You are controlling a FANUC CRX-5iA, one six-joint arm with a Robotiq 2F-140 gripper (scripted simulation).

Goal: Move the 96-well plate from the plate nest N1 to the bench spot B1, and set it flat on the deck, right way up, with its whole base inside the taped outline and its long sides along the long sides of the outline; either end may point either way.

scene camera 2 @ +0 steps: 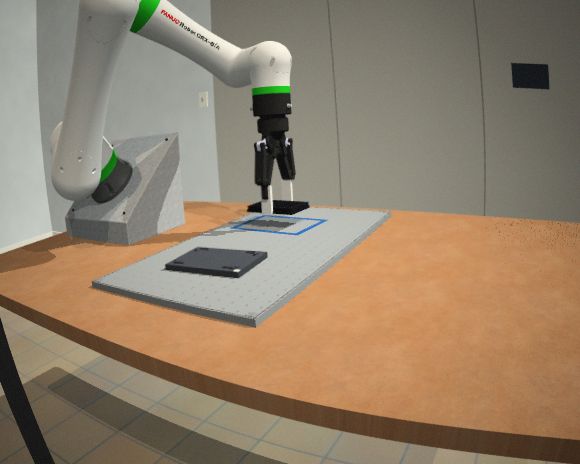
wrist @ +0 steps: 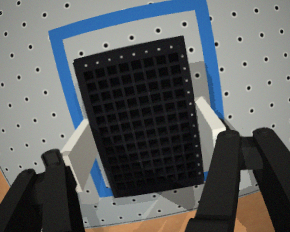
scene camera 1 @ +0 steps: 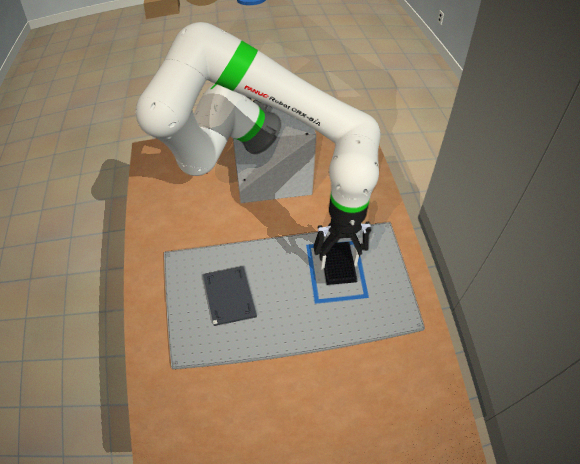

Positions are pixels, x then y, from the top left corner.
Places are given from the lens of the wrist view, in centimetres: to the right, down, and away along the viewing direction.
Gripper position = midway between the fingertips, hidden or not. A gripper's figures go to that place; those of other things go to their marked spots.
my gripper (wrist: 144,123): 0, 1, 20
black 96-well plate (wrist: 134,81): -1, -2, 17
